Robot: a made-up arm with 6 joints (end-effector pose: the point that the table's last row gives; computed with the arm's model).
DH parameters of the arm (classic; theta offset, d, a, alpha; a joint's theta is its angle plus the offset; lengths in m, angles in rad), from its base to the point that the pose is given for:
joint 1: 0 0.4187 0.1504 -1.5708
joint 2: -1.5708 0 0.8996 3.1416
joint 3: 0 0 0.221 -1.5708
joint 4: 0 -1.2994 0 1.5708
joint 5: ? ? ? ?
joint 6: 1.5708 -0.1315 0 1.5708
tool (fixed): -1.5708 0 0 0
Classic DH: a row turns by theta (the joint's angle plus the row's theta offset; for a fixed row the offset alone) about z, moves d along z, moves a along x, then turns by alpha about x.
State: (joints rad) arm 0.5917 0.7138 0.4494 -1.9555 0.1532 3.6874
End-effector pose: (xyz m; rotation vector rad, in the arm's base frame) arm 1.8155 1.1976 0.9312 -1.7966 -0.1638 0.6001
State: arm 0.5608 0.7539 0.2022 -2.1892 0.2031 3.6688
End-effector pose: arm 1.7816 1.0934 0.5011 -1.6343 0.2397 0.7945
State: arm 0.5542 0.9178 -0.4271 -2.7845 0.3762 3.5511
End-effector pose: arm 1.1608 0.6985 -0.3809 -1.1288 1.4658 0.9317
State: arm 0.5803 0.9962 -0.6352 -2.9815 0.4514 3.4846
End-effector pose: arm 0.8277 0.5317 -0.5174 -0.9706 1.9181 0.8092
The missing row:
joint 5: 0 0 0 -1.5708
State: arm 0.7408 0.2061 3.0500 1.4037 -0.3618 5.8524
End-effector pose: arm -0.7718 -0.7681 1.5126 0.9479 -1.9287 -0.9081
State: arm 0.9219 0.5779 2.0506 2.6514 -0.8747 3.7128
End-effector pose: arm 0.3212 0.3448 2.5796 1.2180 -1.8069 0.0611
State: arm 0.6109 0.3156 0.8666 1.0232 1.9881 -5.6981
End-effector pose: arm 1.0411 0.8543 2.1679 -0.4104 -2.8660 0.3161
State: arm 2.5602 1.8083 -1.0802 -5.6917 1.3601 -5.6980
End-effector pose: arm 0.1092 -0.1576 -0.4425 1.5411 -0.3085 -2.2227
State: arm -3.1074 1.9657 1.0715 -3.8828 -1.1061 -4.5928
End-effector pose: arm -2.0727 0.0085 -0.7938 0.7542 2.1972 1.6242
